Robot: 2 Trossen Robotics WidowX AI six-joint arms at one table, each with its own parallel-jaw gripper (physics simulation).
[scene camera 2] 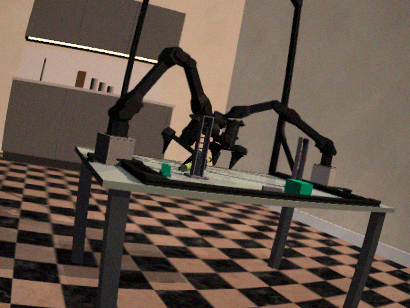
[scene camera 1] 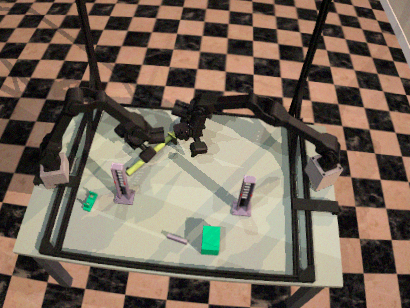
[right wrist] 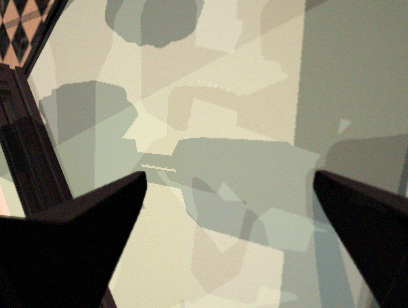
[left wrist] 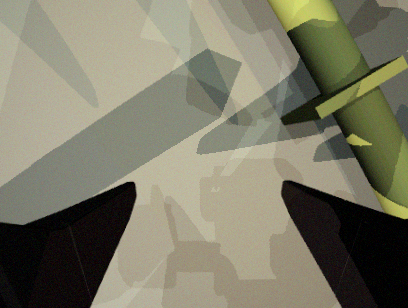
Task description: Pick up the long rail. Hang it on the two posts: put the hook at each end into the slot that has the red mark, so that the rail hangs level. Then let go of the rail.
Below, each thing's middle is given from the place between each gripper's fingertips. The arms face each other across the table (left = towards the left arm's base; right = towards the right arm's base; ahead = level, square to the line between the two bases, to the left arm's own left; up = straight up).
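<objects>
Yellow-green rail (left wrist: 349, 89): from my right hand, 15 cm to the left, 4 cm behind. My left hand: 8 cm to the left of the rail, 6 cm past it.
</objects>
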